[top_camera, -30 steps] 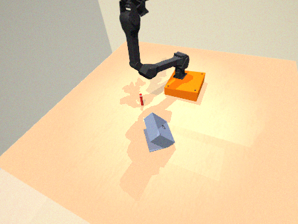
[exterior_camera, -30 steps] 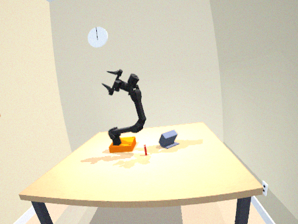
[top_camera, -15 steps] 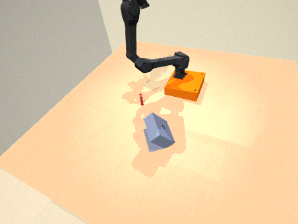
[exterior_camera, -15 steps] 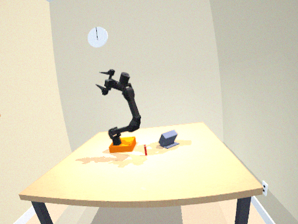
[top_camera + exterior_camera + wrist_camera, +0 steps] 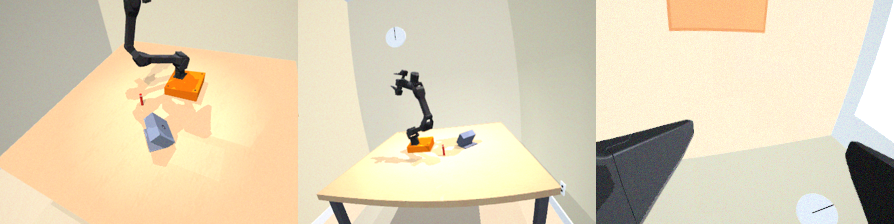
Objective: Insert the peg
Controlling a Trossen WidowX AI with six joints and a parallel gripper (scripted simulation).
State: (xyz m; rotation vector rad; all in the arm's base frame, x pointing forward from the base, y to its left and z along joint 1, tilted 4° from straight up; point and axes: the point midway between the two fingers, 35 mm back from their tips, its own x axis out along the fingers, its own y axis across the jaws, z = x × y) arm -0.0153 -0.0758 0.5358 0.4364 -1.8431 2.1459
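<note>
Now: the red peg 320 mm ahead of my gripper tip, 20 mm to the left of it and 540 mm below it. From my gripper tip the other things lie so: sloped panel (450 mm ahead, 230 mm to the left, 540 mm below).
</note>
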